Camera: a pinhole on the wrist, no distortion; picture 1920 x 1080 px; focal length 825.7 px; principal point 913.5 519.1 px. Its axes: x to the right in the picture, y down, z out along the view. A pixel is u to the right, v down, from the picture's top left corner.
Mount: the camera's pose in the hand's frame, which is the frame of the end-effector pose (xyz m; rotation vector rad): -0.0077 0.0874 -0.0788 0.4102 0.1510 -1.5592
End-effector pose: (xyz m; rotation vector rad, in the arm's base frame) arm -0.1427 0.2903 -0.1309 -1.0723 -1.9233 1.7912
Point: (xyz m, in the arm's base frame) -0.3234 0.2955 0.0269
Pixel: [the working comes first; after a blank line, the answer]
In the camera's frame: 0.2183 0.1288 0.2422

1658 958
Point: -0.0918 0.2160 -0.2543
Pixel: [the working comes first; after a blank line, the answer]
In the camera's frame: -0.0894 -0.0276 0.1012

184 294
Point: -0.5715 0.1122 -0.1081
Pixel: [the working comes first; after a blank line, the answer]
In the camera's frame: 0.0502 0.2535 0.5059

995 933
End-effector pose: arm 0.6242 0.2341 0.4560 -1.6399 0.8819 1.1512
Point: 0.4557 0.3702 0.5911
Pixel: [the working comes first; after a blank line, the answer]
In the camera's frame: -0.0712 -0.1382 0.2542

682 70
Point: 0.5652 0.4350 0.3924
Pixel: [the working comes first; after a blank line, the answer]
In the camera's frame: -0.0259 0.0899 0.2942

841 771
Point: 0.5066 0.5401 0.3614
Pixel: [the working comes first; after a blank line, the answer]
In the camera's frame: -0.0939 0.1144 0.3954

717 758
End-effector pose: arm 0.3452 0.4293 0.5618 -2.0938 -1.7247 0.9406
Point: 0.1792 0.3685 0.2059
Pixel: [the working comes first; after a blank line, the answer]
In the camera's frame: -0.1669 0.1192 0.4177

583 755
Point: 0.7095 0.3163 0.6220
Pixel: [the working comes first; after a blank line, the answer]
In the camera's frame: -0.1169 -0.1225 -0.2118

behind the camera
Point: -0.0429 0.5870 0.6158
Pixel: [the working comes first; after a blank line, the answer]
In the camera's frame: 0.3440 0.1659 0.3746

1672 885
